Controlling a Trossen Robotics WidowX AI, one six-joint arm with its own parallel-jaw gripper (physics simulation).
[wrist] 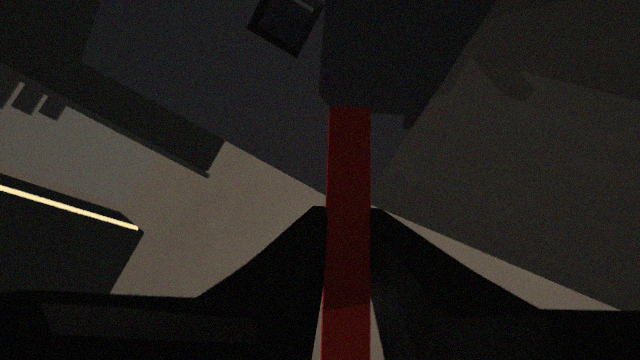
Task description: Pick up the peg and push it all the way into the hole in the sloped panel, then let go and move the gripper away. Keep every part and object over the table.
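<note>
The red peg (pixel 348 165) runs up the middle of the wrist view, with its far end in full sight. My gripper (pixel 345 221) is shut on the peg, one black finger on each side. A dark bluish surface (pixel 200 70), which looks like the sloped panel, fills the upper middle behind the peg. A dark square opening (pixel 285 27) shows in it at the top edge, up and left of the peg's far end and apart from it. A very dark patch, shadow or a block, lies behind and above the peg end; I cannot tell which.
A dark body with a bright strip (pixel 70 207) stands at the left. A dark ledge (pixel 165 125) with small blocky shapes (pixel 52 106) beyond it runs along the upper left. A dim grey surface (pixel 525 175) with darker shadows spans the right. A paler brownish surface (pixel 200 225) shows between them.
</note>
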